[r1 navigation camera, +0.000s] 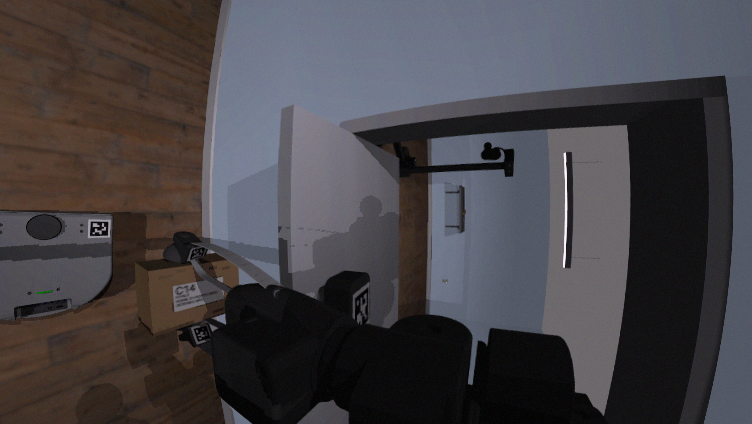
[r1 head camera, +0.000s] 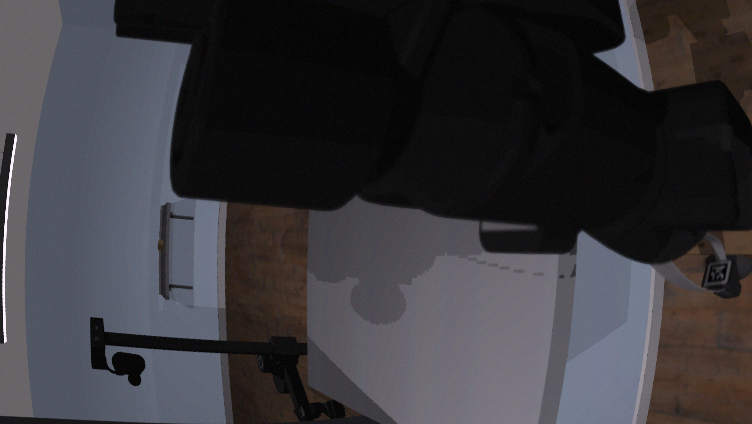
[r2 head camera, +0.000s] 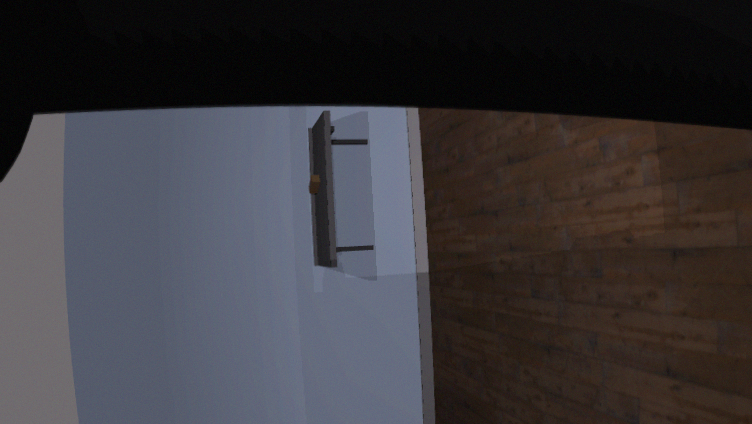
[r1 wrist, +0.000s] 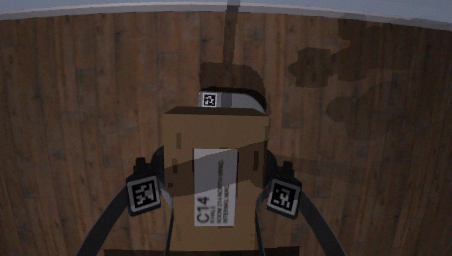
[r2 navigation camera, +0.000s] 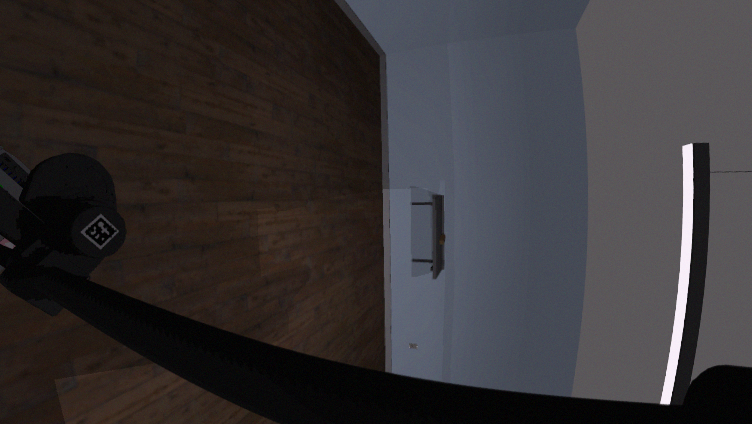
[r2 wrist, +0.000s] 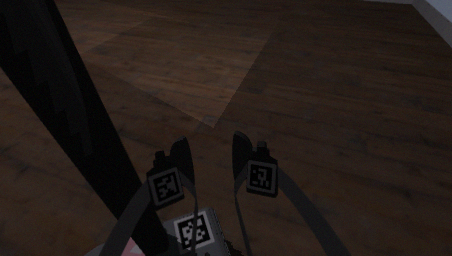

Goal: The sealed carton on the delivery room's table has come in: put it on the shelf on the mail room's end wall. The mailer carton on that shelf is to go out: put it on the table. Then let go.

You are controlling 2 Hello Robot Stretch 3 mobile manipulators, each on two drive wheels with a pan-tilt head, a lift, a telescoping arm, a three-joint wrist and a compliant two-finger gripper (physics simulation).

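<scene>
The sealed carton point(r1 navigation camera: 152, 294) point(r1 wrist: 215, 132), brown with a white C14 label, is held between the fingers of my r1 gripper point(r1 navigation camera: 186, 292) point(r1 wrist: 215, 162), above the floor. The end-wall shelf point(r1 head camera: 165, 268) point(r1 navigation camera: 461, 194) point(r2 head camera: 325, 221) point(r2 navigation camera: 437, 215) shows beyond the doorway in the r1 navigation view and across the room in the r2 views. The small orange-brown mailer carton point(r1 head camera: 161, 244) point(r2 head camera: 314, 184) point(r2 navigation camera: 441, 239) sits on it. My r2 gripper point(r2 wrist: 212, 150) is open, its fingers apart over the floor, far from the shelf. The delivery room's table does not show.
A grey door leaf point(r1 head camera: 463, 326) point(r1 navigation camera: 331, 168) stands open beside the doorway's frame point(r1 navigation camera: 526, 107). Beyond it stands r2's dark mast point(r1 head camera: 210, 344) point(r1 navigation camera: 458, 168). The r1 base point(r1 navigation camera: 78, 268) point(r1 wrist: 240, 101) is near the held carton. The r2 arm point(r2 wrist: 75, 110) runs beside its gripper.
</scene>
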